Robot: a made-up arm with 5 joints.
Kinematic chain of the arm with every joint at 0, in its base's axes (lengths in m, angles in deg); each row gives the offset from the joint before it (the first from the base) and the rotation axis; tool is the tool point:
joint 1: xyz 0 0 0.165 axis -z
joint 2: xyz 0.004 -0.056 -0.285 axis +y
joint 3: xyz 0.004 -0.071 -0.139 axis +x
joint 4: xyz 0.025 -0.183 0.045 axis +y
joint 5: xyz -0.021 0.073 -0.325 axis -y
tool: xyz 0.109 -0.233 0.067
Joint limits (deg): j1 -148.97..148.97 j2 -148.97..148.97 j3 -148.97..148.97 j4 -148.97..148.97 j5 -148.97..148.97
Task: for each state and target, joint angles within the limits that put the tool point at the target. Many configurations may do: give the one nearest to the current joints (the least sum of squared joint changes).
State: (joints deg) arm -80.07 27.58 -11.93 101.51 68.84
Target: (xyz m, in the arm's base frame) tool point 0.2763 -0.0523 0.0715
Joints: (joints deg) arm -118.21 -6.89 -56.42 103.45 61.33
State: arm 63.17 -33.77 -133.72 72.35 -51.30
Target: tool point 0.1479 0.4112 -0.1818
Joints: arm 83.26 -8.18 -146.85 100.37 -83.11
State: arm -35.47 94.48 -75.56 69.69 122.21
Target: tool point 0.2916 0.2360 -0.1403
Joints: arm -52.94 140.47 -68.26 87.56 131.60
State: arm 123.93 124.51 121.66 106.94 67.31
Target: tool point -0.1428 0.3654 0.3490
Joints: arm 116.05 138.19 103.21 121.03 96.69
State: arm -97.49 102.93 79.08 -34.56 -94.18
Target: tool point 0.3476 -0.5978 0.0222
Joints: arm -96.84 125.05 27.10 -29.13 -111.07
